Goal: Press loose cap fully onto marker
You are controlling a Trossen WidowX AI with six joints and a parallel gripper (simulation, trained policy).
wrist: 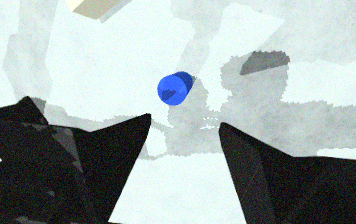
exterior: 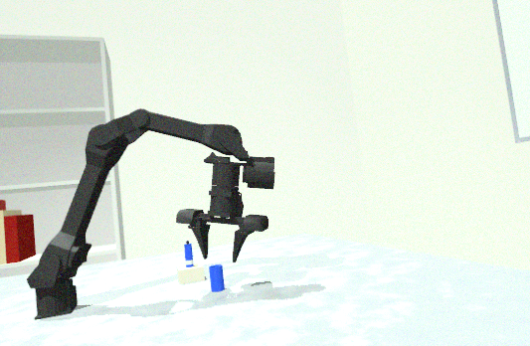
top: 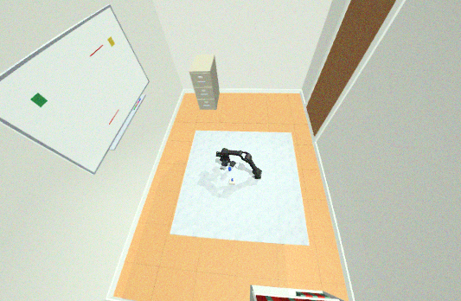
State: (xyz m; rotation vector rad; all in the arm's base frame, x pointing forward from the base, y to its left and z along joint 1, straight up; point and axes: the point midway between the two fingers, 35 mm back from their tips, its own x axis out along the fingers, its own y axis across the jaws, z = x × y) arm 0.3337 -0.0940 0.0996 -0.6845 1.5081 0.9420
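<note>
Now: the blue cap 1 cm behind my gripper tip, 3 cm to the left of it and 4 cm below it. From my gripper tip the other things lie so: cream holder block 5 cm behind, 17 cm to the left, 5 cm below.
</note>
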